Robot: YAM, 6 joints.
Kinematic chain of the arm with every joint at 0, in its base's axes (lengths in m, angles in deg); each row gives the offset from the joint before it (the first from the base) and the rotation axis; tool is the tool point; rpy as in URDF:
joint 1: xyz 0 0 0.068 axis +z
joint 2: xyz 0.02 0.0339 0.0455 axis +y
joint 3: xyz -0.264 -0.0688 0 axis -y
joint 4: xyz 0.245 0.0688 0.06 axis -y
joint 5: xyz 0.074 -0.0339 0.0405 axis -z
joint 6: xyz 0.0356 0 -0.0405 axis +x
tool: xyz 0 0 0 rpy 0 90 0
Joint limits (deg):
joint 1: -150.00..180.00
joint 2: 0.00..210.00
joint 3: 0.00..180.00
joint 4: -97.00..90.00
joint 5: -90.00..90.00
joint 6: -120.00..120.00
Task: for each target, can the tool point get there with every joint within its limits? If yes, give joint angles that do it. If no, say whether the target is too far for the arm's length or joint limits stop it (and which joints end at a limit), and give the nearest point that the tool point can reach.
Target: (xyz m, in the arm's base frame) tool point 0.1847 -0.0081 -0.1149
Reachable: yes | joints -11.50 156.43 44.50 -5.40 -54.09 -72.98
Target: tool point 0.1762 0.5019 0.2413
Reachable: yes | joints 74.12 144.09 141.16 -53.51 64.51 -15.64
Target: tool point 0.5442 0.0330 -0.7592
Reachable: no: too far | nearest point 0.3824 0.0232 -0.3544 | short by 0.436 m
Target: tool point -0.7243 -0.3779 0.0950
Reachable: no: too far | nearest point -0.5617 -0.3174 0.0990 | short by 0.174 m
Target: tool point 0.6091 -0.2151 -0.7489
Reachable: no: too far | nearest point 0.3975 -0.1404 -0.3364 | short by 0.470 m
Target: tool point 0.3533 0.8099 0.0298
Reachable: no: too far | nearest point 0.2571 0.5893 0.0531 | short by 0.242 m
